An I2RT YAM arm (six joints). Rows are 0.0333 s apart.
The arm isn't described. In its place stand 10 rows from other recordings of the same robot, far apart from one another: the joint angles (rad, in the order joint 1, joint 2, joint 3, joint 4, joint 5, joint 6), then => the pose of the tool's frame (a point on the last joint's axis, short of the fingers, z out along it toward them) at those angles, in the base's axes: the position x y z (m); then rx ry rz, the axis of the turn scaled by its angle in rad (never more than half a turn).
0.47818 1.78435 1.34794 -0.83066 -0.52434 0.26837 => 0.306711 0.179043 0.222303 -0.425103 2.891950 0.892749
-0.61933 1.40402 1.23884 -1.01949 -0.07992 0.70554 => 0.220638 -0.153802 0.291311 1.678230 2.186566 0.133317
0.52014 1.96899 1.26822 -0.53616 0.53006 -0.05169 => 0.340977 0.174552 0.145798 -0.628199 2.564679 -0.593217
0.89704 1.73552 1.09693 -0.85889 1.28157 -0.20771 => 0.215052 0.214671 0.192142 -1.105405 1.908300 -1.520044
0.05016 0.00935 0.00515 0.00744 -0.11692 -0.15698 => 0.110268 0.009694 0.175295 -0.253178 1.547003 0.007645
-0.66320 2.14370 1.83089 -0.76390 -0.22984 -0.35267 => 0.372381 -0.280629 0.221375 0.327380 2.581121 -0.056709
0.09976 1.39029 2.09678 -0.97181 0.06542 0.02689 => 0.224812 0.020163 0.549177 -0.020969 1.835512 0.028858
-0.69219 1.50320 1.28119 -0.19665 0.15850 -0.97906 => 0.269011 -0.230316 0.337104 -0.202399 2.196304 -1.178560
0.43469 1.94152 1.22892 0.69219 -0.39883 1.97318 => 0.399641 0.200800 0.242605 1.135966 1.757698 2.026457
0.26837 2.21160 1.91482 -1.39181 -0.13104 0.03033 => 0.400667 0.115010 0.202319 0.344823 -2.981277 -0.168393
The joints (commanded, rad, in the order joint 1, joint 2, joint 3, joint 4, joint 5, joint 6), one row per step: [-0.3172, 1.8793, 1.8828, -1.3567, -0.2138, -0.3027]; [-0.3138, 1.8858, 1.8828, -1.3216, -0.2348, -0.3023]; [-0.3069, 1.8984, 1.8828, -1.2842, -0.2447, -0.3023]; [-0.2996, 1.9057, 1.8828, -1.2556, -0.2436, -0.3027]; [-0.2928, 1.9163, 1.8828, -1.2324, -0.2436, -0.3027]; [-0.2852, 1.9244, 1.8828, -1.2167, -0.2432, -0.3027]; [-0.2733, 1.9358, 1.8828, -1.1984, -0.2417, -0.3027]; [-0.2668, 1.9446, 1.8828, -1.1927, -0.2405, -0.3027]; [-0.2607, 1.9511, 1.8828, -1.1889, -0.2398, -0.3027]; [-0.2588, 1.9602, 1.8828, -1.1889, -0.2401, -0.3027]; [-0.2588, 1.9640, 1.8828, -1.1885, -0.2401, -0.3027]
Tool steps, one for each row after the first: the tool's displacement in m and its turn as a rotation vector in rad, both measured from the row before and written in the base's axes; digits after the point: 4 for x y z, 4 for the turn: [0.0054, 0.0003, -0.0012, 0.0107, -0.0335, 0.0078]; [0.0070, 0.0008, -0.0034, 0.0015, -0.0265, 0.0094]; [0.0050, 0.0013, -0.0018, -0.0075, -0.0201, 0.0074]; [0.0050, 0.0012, -0.0031, -0.0037, -0.0121, 0.0068]; [0.0039, 0.0019, -0.0025, -0.0025, -0.0072, 0.0075]; [0.0051, 0.0034, -0.0037, -0.0033, -0.0062, 0.0114]; [0.0028, 0.0019, -0.0031, -0.0003, 0.0033, 0.0061]; [0.0021, 0.0019, -0.0023, 0.0001, 0.0028, 0.0059]; [0.0018, 0.0003, -0.0035, 0.0026, 0.0087, 0.0020]; [0.0007, -0.0002, -0.0014, 0.0009, 0.0033, 0.0000]
